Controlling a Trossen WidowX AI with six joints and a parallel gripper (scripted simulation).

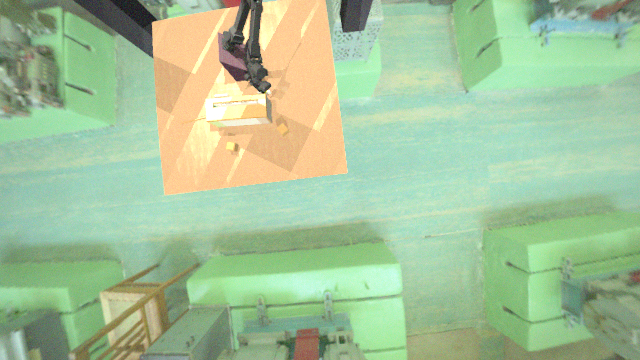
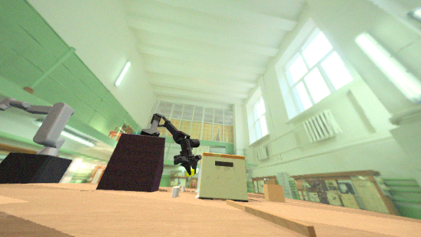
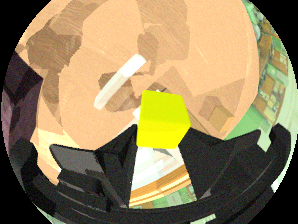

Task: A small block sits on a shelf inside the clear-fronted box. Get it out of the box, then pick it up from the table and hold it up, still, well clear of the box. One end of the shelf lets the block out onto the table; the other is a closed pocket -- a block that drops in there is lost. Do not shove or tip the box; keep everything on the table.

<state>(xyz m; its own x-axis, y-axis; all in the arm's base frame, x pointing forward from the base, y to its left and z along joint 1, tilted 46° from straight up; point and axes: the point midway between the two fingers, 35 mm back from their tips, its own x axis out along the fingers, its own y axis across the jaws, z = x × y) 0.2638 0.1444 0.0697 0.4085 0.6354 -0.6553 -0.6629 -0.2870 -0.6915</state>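
The yellow block is 10 mm to the left of my gripper tip, 10 mm behind it and 10 mm above it. Round my gripper tip: flat wooden strip 530 mm to the right, 80 mm below, 70 mm ahead; pale box 160 mm to the right, 50 mm ahead, 20 mm below.
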